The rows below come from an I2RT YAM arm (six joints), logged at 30 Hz.
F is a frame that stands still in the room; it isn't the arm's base.
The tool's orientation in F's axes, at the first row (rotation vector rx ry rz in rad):
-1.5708, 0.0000, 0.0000
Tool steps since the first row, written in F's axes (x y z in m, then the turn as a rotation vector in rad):
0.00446, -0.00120, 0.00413, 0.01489, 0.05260, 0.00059
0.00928, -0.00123, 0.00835, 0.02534, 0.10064, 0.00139
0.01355, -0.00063, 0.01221, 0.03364, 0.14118, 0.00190
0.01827, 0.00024, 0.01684, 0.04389, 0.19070, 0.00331
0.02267, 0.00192, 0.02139, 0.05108, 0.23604, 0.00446
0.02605, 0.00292, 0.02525, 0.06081, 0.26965, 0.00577
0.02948, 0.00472, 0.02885, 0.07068, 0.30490, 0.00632
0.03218, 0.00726, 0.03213, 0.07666, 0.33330, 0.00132
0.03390, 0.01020, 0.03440, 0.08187, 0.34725, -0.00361
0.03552, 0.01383, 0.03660, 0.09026, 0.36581, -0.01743
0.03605, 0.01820, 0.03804, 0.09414, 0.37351, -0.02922
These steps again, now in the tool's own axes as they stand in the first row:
0.00446, -0.00413, -0.00120, 0.01489, -0.00059, 0.05260
0.00928, -0.00835, -0.00123, 0.02534, -0.00139, 0.10064
0.01355, -0.01221, -0.00063, 0.03364, -0.00190, 0.14118
0.01827, -0.01684, 0.00024, 0.04389, -0.00331, 0.19070
0.02267, -0.02139, 0.00192, 0.05108, -0.00446, 0.23604
0.02605, -0.02525, 0.00292, 0.06081, -0.00577, 0.26965
0.02948, -0.02885, 0.00472, 0.07068, -0.00632, 0.30490
0.03218, -0.03213, 0.00726, 0.07666, -0.00132, 0.33330
0.03390, -0.03440, 0.01020, 0.08187, 0.00361, 0.34725
0.03552, -0.03660, 0.01383, 0.09026, 0.01743, 0.36581
0.03605, -0.03804, 0.01820, 0.09414, 0.02922, 0.37351

